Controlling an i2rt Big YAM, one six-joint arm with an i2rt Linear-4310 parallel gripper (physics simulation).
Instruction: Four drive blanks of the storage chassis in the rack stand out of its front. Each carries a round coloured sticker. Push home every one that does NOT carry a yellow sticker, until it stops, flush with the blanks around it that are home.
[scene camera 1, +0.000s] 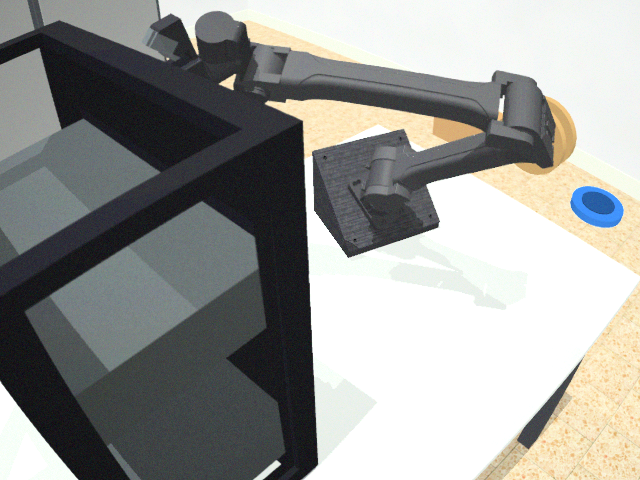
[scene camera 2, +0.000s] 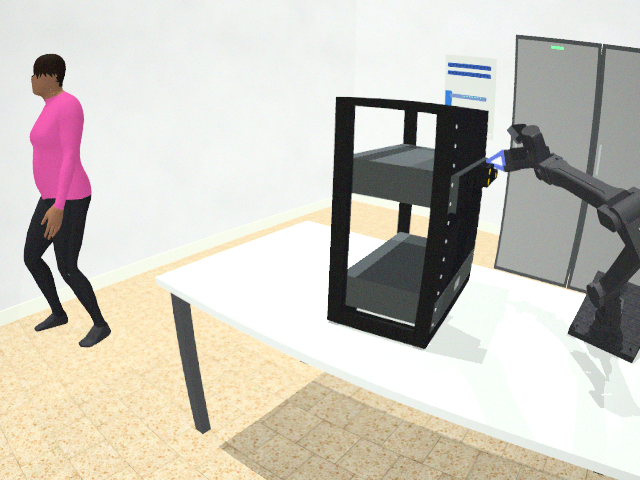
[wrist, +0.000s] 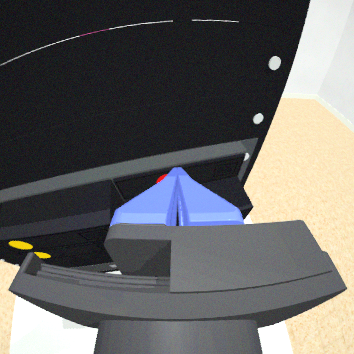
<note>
In view: the gripper (wrist: 176, 174) and a black rack (scene camera 1: 162, 291).
The black rack shows as well in scene camera 2 (scene camera 2: 411, 278) and in the wrist view (wrist: 130, 99).
</note>
